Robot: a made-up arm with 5 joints.
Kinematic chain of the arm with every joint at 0, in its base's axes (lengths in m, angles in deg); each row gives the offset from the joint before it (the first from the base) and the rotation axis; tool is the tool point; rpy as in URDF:
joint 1: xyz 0 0 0.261 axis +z
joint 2: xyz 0 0 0 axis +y
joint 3: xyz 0.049 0 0.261 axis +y
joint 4: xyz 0.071 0 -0.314 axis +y
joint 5: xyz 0.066 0 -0.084 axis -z
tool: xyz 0 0 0 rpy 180 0 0
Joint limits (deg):
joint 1: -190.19..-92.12
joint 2: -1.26..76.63
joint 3: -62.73..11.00
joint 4: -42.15..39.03
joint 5: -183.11..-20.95
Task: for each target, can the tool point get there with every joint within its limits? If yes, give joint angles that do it. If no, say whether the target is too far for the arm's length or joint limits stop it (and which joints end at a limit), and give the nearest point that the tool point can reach.
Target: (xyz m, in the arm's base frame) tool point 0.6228 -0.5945 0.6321
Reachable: no: too far | nearest point -0.0162 -0.4376 0.5185 | short by 0.668 m
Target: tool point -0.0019 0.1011 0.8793
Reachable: no: joint limits stop it (at a limit: joint 1, joint 2, joint 3, joint 4) | nearest point -0.4123 0.0741 0.5359 | short by 0.536 m
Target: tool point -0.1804 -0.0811 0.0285
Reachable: yes | joints -155.79 34.06 -16.78 0.90 -53.04
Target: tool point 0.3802 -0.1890 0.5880
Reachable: no: joint limits stop it (at a limit: joint 1, joint 2, joint 3, joint 4) | nearest point -0.0155 -0.4186 0.5359 | short by 0.460 m
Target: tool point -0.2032 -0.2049 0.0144
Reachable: yes | joints -134.77 38.73 -36.54 20.70 -141.15
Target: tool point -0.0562 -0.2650 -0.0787
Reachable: yes | joints -101.98 65.66 -43.65 -21.18 -135.38
